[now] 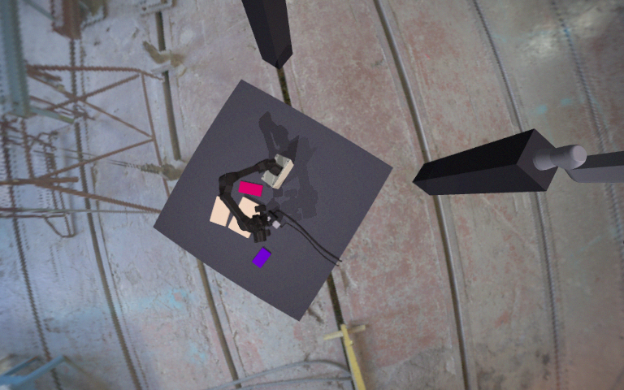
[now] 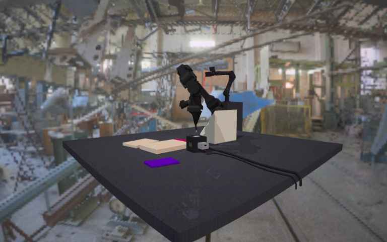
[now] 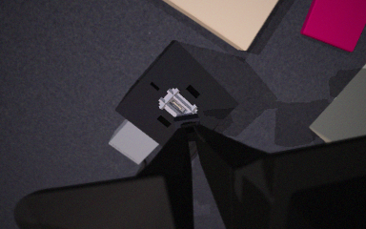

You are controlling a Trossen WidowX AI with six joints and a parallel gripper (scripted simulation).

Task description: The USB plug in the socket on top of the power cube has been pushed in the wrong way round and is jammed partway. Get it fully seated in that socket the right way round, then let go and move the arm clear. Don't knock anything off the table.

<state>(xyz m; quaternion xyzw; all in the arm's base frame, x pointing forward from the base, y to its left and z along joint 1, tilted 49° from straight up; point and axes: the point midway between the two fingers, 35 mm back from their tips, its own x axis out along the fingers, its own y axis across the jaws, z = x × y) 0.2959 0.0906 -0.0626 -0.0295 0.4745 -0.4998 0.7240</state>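
Now: the black USB plug 2 cm below my gripper tip. Also, from my gripper tip: USB socket 1 cm to the left, 7 cm below; purple card 27 cm ahead, 11 cm to the left, 13 cm below; magenta card 8 cm behind, 23 cm to the right, 13 cm below.
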